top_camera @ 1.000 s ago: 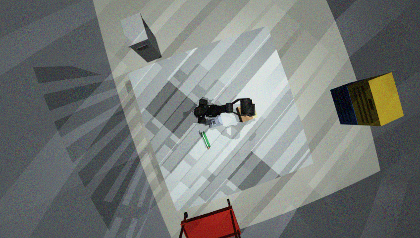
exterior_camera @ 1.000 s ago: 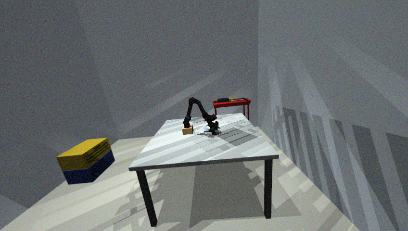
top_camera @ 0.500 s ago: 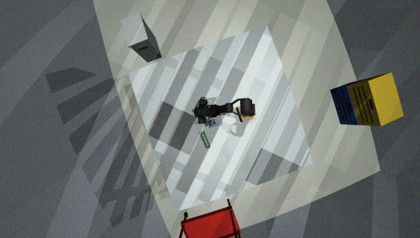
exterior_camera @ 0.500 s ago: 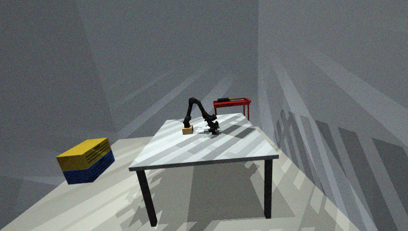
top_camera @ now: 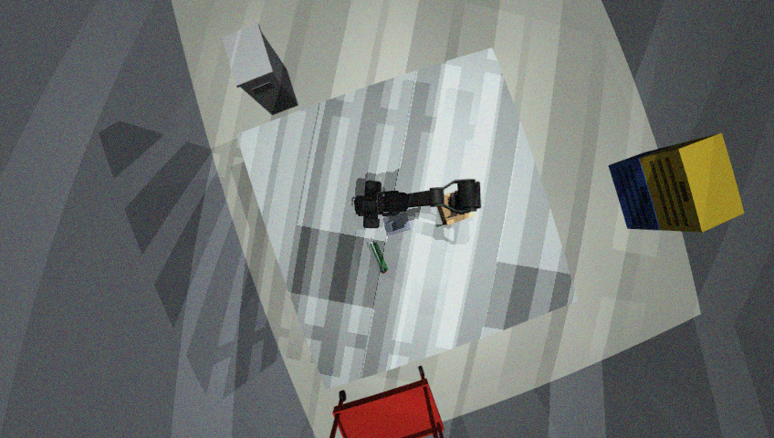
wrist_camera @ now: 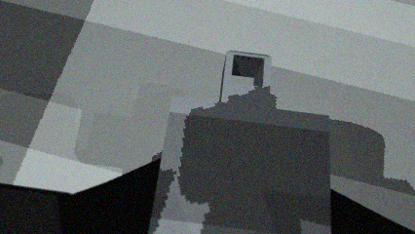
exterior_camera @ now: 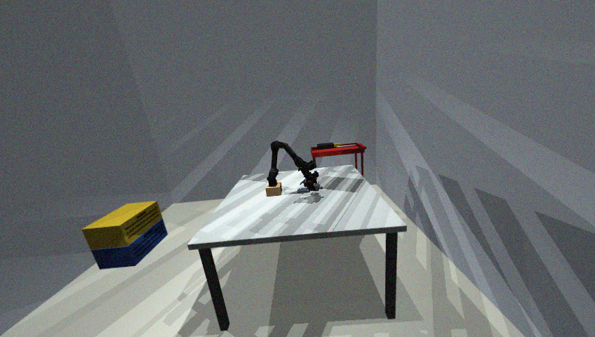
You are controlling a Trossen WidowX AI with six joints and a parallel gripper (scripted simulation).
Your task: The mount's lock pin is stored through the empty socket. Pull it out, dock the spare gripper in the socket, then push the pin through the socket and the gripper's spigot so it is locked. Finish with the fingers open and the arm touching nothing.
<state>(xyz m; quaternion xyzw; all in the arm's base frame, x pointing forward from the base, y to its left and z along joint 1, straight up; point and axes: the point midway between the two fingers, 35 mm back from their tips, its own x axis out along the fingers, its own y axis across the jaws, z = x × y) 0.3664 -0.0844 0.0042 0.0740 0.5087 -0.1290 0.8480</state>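
My gripper tip is 12 cm to the right of the grey mount and 10 cm past it. The rest, counted from my gripper tip: spare gripper: 2 cm above; green part: 24 cm to the left, 3 cm below.
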